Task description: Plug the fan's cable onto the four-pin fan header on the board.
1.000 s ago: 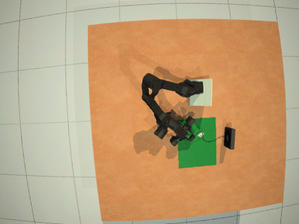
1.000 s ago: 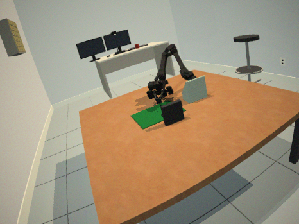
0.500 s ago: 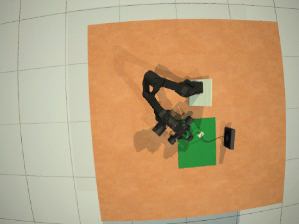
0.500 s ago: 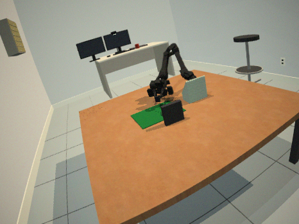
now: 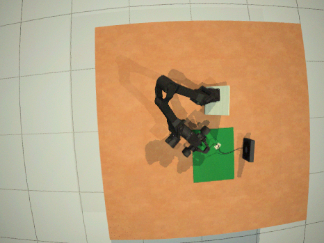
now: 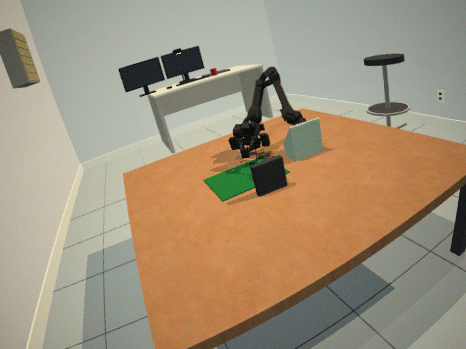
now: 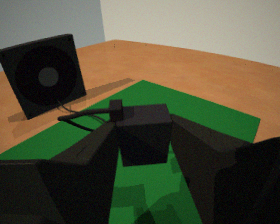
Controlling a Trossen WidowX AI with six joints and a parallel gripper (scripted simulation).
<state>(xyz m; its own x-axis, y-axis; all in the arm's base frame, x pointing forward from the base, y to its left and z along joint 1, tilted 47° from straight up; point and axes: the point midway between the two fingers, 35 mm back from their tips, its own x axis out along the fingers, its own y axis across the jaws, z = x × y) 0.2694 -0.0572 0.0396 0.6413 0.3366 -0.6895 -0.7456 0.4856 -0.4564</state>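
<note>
Right now the pale fan header is 10 mm behind my gripper tip, 70 mm to the left of it and 90 mm below it. From my gripper tip the other things lie so: green board: 40 mm ahead, 50 mm to the left, 100 mm below; then dark fan plug: 10 mm below; then black fan: 10 mm ahead, 230 mm to the left, 30 mm below.
</note>
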